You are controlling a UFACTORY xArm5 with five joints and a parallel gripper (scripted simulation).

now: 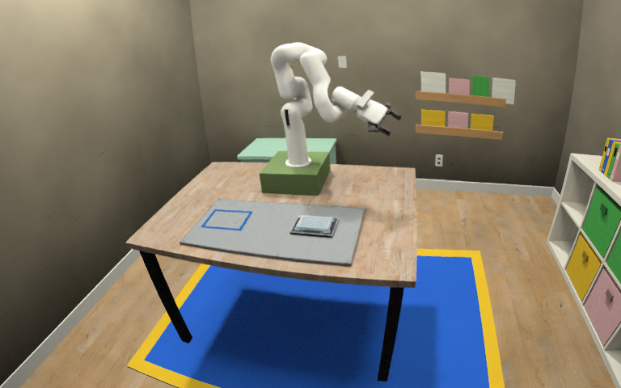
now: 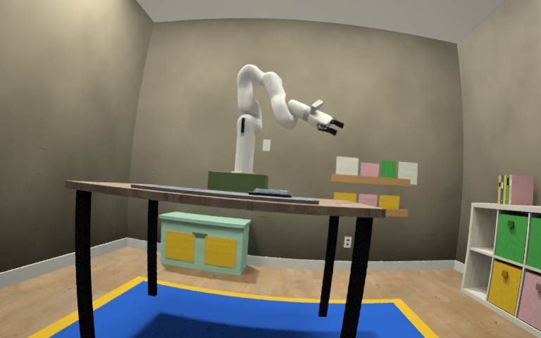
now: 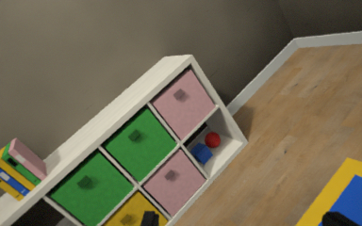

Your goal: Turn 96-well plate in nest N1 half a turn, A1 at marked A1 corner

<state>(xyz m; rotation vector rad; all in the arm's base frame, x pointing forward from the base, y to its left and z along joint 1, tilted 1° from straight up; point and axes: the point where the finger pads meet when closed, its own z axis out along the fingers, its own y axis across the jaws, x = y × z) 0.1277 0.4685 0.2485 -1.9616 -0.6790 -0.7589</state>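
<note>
Now: the 96-well plate 33 cm below my hand, 28 cm to the right of it and 27 cm ahead of it. The rest, counted from my hand: black plate nest N1: 34 cm below, 28 cm to the right, 27 cm ahead.
</note>
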